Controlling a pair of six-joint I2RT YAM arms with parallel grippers.
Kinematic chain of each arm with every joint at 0, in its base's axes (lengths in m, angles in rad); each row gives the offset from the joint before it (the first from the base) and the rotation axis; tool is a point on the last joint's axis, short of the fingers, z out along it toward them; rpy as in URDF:
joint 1: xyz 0 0 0.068 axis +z
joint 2: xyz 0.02 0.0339 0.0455 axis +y
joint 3: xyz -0.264 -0.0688 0 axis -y
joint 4: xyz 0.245 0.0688 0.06 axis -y
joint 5: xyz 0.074 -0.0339 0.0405 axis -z
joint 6: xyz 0.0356 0 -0.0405 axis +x
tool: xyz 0 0 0 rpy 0 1.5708 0
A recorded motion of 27 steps. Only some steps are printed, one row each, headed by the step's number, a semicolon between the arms.
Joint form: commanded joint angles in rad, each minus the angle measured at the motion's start. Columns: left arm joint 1, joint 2, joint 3, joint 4, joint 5, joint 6; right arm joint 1, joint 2, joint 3, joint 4, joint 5, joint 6.
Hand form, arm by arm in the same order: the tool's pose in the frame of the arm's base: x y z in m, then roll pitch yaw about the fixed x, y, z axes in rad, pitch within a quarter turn. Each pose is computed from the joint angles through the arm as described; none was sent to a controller.
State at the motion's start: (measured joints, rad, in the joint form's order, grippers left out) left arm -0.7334 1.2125 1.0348 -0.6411 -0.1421 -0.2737; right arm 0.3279 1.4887 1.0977 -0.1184 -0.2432 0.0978
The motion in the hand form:
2: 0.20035 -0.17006 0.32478 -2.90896 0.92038 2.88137; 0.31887 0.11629 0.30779 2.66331 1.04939 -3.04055
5: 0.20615 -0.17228 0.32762 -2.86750 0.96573 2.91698; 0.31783 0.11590 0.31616 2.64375 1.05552 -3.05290
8: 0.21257 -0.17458 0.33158 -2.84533 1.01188 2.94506; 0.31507 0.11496 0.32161 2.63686 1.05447 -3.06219
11: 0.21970 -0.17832 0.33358 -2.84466 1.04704 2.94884; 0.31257 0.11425 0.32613 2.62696 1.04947 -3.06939
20: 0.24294 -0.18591 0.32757 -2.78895 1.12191 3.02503; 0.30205 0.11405 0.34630 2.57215 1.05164 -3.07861
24: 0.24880 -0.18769 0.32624 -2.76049 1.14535 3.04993; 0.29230 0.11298 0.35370 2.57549 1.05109 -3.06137
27: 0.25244 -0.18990 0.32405 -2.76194 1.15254 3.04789; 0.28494 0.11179 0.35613 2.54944 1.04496 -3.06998
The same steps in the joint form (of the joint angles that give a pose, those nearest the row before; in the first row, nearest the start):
2: 0.0107 -0.0118 0.0456 0.1242 0.0025 -0.0026; -0.0078 -0.0253 0.0528 -0.0477 -0.0426 0.0153
5: 0.0196 -0.0025 0.0442 0.1867 0.0086 0.0006; -0.0088 -0.0327 0.0757 -0.0685 -0.0513 0.0201
8: 0.0276 0.0115 0.0513 0.2412 0.0012 0.0095; -0.0087 -0.0448 0.0863 -0.0900 -0.0499 0.0250
11: 0.0331 0.0348 0.0620 0.2870 -0.0052 0.0254; -0.0088 -0.0543 0.0968 -0.1123 -0.0540 0.0298
20: 0.0626 0.1062 0.0572 0.4431 -0.0098 0.0405; -0.0035 -0.0900 0.1416 -0.1811 -0.0950 0.0386
24: 0.0706 0.1238 0.0544 0.4907 -0.0025 0.0463; 0.0025 -0.1224 0.1460 -0.2206 -0.1019 0.0332
27: 0.0723 0.1395 0.0551 0.5120 -0.0020 0.0513; 0.0048 -0.1482 0.1353 -0.2357 -0.1186 0.0412

